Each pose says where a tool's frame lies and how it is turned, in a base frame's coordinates. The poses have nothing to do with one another.
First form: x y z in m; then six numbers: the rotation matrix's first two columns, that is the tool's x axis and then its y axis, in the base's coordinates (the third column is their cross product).
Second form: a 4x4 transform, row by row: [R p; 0 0 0 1], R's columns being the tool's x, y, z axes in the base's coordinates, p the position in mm. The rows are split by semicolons. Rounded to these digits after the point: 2 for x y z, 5 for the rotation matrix.
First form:
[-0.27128, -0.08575, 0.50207, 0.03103, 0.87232, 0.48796, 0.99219, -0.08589, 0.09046]
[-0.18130, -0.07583, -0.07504, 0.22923, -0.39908, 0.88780, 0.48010, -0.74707, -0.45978]
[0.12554, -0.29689, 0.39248, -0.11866, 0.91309, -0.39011, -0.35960, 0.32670, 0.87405]
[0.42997, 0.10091, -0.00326, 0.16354, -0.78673, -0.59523, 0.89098, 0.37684, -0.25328]
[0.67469, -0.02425, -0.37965, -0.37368, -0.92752, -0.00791, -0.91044, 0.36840, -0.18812]
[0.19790, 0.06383, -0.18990, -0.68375, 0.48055, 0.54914, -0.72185, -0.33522, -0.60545]
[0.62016, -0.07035, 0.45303, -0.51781, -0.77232, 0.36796, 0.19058, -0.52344, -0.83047]
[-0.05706, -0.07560, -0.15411, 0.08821, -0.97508, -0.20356, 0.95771, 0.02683, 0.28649]
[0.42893, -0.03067, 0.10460, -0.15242, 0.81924, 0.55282, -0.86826, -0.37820, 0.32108]
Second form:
0.03103, 0.99219, 0.12082, -271.28; 0.87232, -0.08589, 0.48134, -85.75; 0.48796, 0.09046, -0.86817, 502.07; 0, 0, 0, 1
0.22923, 0.48010, 0.84674, -181.30; -0.39908, -0.74707, 0.53163, -75.83; 0.88780, -0.45978, 0.02035, -75.04; 0, 0, 0, 1
-0.11866, -0.35960, 0.92554, 125.54; 0.91309, 0.32670, 0.24400, -296.89; -0.39011, 0.87405, 0.28958, 392.48; 0, 0, 0, 1
0.16354, 0.89098, 0.42357, 429.97; -0.78673, 0.37684, -0.48892, 100.91; -0.59523, -0.25328, 0.76259, -3.26; 0, 0, 0, 1
-0.37368, -0.91044, 0.17740, 674.69; -0.92752, 0.36840, -0.06310, -24.25; -0.00791, -0.18812, -0.98212, -379.65; 0, 0, 0, 1
-0.68375, -0.72185, -0.10687, 197.90; 0.48055, -0.33522, -0.81037, 63.83; 0.54914, -0.60545, 0.57609, -189.90; 0, 0, 0, 1
-0.51781, 0.19058, 0.83399, 620.16; -0.77232, -0.52344, -0.35990, -70.35; 0.36796, -0.83047, 0.41823, 453.03; 0, 0, 0, 1
0.08821, 0.95771, -0.27389, -57.06; -0.97508, 0.02683, -0.22022, -75.60; -0.20356, 0.28649, 0.93621, -154.11; 0, 0, 0, 1
-0.15242, -0.86826, 0.47212, 428.93; 0.81924, -0.37820, -0.43105, -30.67; 0.55282, 0.32108, 0.76896, 104.60; 0, 0, 0, 1

